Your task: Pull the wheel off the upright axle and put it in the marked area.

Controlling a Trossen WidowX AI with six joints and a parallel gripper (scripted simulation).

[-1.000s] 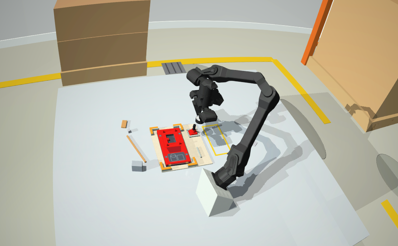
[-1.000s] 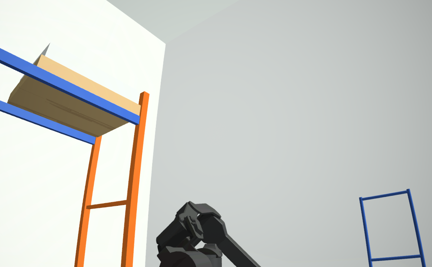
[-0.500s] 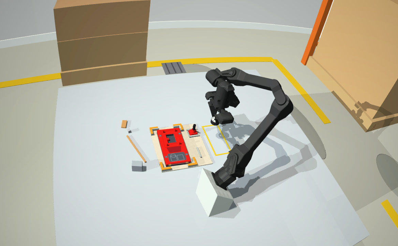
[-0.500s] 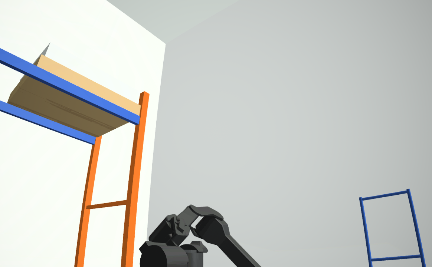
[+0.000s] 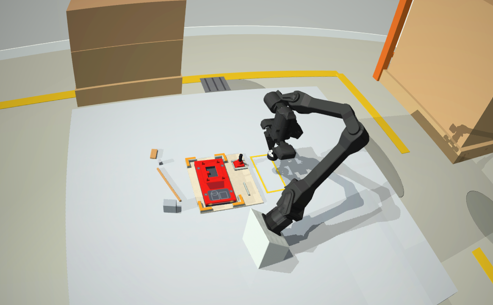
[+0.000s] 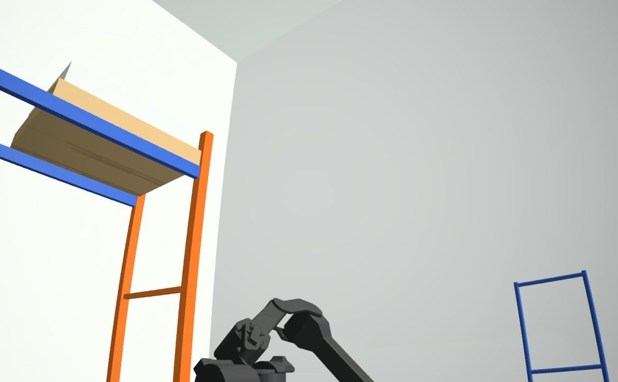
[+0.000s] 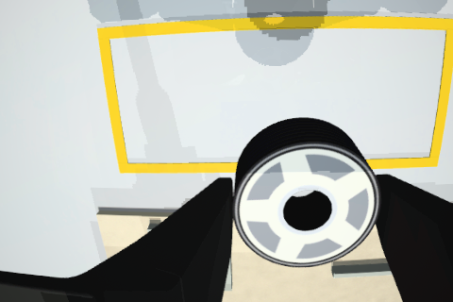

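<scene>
Now: gripper tip 4 cm short of the upright axle, 11 cm to the right of it and 6 cm above it. Round my gripper tip: wheel (right at my gripper tip); grey block (13 cm behind, 39 cm to the left, 7 cm below); thin wooden stick (2 cm behind, 38 cm to the left, 9 cm below).
</scene>
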